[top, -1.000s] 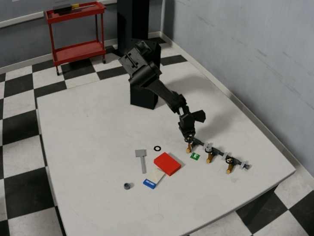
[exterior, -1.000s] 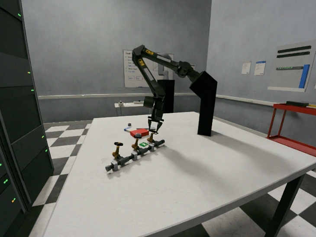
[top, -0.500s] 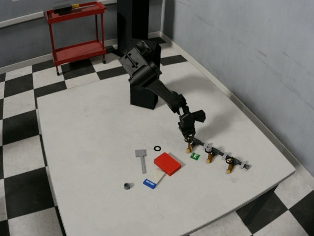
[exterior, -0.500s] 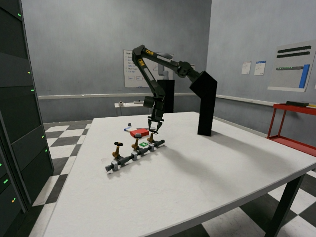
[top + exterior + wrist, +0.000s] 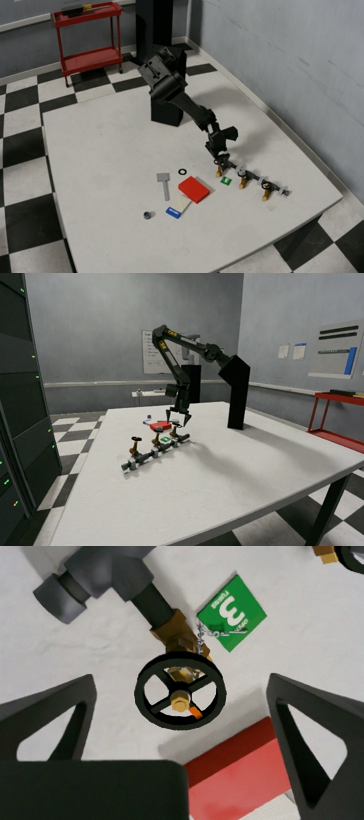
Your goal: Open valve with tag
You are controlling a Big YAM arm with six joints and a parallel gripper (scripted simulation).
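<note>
The green tag is 80 mm below my hand, 70 mm ahead of it and 20 mm to the right of it. From my hand the other things lie so: grey t-shaped tool 230 mm to the right, 130 mm behind, 80 mm below; card 280 mm to the right, 70 mm below, 10 mm ahead; red box 160 mm to the right, 70 mm below.
</note>
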